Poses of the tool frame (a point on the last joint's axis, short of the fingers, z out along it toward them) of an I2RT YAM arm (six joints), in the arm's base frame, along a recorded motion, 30 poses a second.
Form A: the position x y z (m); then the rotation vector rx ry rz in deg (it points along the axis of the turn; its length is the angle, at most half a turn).
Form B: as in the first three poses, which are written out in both.
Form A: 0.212 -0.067 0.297 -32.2 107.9 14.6
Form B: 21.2 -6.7 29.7 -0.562 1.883 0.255
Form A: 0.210 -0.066 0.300 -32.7 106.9 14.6
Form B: 21.0 -6.6 30.0 -0.571 1.866 0.255
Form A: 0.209 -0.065 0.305 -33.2 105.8 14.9
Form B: 20.9 -6.5 30.5 -0.579 1.847 0.260
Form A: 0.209 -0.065 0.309 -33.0 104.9 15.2
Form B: 20.9 -6.5 30.9 -0.576 1.831 0.265
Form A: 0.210 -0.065 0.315 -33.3 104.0 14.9
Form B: 21.0 -6.5 31.5 -0.581 1.815 0.260
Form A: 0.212 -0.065 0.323 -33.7 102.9 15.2
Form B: 21.2 -6.5 32.3 -0.588 1.796 0.265
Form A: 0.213 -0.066 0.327 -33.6 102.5 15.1
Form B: 21.3 -6.6 32.7 -0.586 1.789 0.264
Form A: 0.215 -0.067 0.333 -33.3 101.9 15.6
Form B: 21.5 -6.7 33.3 -0.581 1.778 0.272
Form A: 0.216 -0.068 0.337 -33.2 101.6 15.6
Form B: 21.6 -6.8 33.7 -0.579 1.773 0.272
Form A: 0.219 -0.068 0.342 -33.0 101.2 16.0
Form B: 21.9 -6.8 34.2 -0.576 1.766 0.279
